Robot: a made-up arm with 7 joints. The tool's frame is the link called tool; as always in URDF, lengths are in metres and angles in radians. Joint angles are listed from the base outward.
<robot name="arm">
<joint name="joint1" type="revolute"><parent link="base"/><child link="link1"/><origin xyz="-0.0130 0.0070 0.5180"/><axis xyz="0 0 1"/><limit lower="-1.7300" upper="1.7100"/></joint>
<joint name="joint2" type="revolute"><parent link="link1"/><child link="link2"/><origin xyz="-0.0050 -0.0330 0.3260"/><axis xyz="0 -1 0"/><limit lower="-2.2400" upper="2.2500"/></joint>
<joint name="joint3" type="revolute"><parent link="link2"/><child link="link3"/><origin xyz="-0.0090 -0.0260 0.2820"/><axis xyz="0 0 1"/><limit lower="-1.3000" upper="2.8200"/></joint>
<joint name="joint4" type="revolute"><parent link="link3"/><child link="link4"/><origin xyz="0.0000 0.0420 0.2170"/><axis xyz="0 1 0"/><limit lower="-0.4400" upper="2.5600"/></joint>
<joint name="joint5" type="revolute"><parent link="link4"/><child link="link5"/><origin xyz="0.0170 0.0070 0.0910"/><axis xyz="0 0 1"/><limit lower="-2.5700" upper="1.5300"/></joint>
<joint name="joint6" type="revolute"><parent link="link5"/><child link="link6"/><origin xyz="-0.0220 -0.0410 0.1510"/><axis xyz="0 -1 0"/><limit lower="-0.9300" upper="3.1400"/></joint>
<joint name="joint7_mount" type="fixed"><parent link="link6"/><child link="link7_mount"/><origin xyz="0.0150 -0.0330 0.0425"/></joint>
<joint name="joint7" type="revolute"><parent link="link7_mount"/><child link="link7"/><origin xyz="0.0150 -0.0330 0.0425"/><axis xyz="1 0 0"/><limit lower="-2.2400" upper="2.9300"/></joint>
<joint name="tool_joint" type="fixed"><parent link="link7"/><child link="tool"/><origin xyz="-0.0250 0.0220 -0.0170" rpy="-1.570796 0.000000 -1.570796"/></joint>
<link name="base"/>
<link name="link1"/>
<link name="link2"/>
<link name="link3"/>
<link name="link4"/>
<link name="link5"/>
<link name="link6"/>
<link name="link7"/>
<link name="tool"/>
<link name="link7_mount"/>
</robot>
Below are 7 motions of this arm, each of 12 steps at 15 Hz.
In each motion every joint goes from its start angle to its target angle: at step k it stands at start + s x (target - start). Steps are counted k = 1, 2, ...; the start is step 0. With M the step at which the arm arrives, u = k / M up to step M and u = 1 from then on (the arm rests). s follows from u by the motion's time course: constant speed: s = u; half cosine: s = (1 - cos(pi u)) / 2; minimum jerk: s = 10 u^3 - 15 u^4 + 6 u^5.
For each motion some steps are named. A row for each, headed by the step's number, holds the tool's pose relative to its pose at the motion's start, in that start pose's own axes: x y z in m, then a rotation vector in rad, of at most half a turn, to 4 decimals.
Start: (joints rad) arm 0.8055 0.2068 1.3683 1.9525 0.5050 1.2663 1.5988
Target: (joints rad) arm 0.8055 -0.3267 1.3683 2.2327 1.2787 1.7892 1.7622
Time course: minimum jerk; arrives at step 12
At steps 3, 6, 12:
3: 0.0045 -0.0368 0.0048 -0.0331 -0.0077 0.1427
6: 0.0506 -0.1608 0.0228 -0.0728 -0.0239 0.6980
12: 0.1473 -0.2615 0.0280 0.0884 0.0017 1.3698

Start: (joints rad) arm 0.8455 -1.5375 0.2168 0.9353 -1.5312 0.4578 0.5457
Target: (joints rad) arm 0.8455 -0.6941 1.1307 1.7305 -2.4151 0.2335 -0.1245
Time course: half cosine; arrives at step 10
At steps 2, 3, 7, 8, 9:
2: 0.0287 0.0088 -0.0533 0.0780 0.0114 -0.0847
3: 0.0606 0.0261 -0.1190 0.1813 0.0431 -0.1808
7: 0.1693 0.2742 -0.4668 0.8071 0.6298 -0.5712
8: 0.1710 0.3485 -0.5158 0.9076 0.8210 -0.6042
9: 0.1682 0.3991 -0.5419 0.9646 0.9555 -0.6156

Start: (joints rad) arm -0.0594 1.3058 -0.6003 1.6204 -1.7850 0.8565 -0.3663
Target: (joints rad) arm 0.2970 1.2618 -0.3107 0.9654 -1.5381 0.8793 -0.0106
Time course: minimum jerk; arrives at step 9
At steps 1, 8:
1: 0.0014 0.0009 0.0010 0.0032 0.0019 0.0121
8: 0.0584 0.1231 0.1073 0.2852 0.0158 1.1302

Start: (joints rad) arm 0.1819 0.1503 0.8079 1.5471 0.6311 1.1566 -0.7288
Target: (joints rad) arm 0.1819 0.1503 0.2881 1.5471 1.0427 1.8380 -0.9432
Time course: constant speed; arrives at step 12
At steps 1, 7, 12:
1: 0.0102 0.0069 -0.0079 0.0483 0.0702 0.0260
7: 0.0544 0.0530 -0.0607 0.3012 0.5459 0.1559
12: 0.0684 0.0933 -0.1043 0.4553 0.9996 0.2400

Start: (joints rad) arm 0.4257 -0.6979 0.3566 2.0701 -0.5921 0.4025 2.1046
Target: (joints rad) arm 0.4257 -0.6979 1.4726 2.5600 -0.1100 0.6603 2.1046
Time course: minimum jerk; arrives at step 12
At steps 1, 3, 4, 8, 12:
1: 0.0008 0.0018 -0.0002 -0.0027 -0.0008 -0.0052
3: 0.0175 0.0362 -0.0033 -0.0516 -0.0132 -0.1053
4: 0.0395 0.0703 -0.0058 -0.0983 -0.0222 -0.2125
8: 0.1995 0.1850 0.0072 -0.2272 -0.0143 -0.7647
12: 0.2581 0.1951 0.0248 -0.2199 -0.0029 -0.9429

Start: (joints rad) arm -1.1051 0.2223 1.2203 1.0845 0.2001 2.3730 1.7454
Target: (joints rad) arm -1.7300 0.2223 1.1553 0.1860 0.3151 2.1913 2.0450
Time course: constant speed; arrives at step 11
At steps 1, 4, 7, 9, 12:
1: -0.0097 0.0018 0.0073 -0.0041 -0.0626 -0.0150
4: -0.0391 0.0151 0.0234 -0.0545 -0.2396 -0.0619
7: -0.0641 0.0403 0.0309 -0.1588 -0.3899 -0.1108
9: -0.0757 0.0631 0.0314 -0.2551 -0.4690 -0.1439
12: -0.0817 0.0896 0.0285 -0.3699 -0.5270 -0.1770

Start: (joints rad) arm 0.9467 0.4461 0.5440 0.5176 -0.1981 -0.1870 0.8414
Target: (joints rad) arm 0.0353 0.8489 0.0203 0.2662 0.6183 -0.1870 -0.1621
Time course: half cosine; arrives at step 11
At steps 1, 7, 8, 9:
1: -0.0009 0.0045 -0.0048 0.0132 0.0024 -0.0129
7: -0.1249 0.2333 -0.0826 0.4631 0.2585 -0.6650
8: -0.1602 0.2811 -0.0695 0.5199 0.3470 -0.8182
9: -0.1887 0.3181 -0.0525 0.5542 0.4254 -0.9440

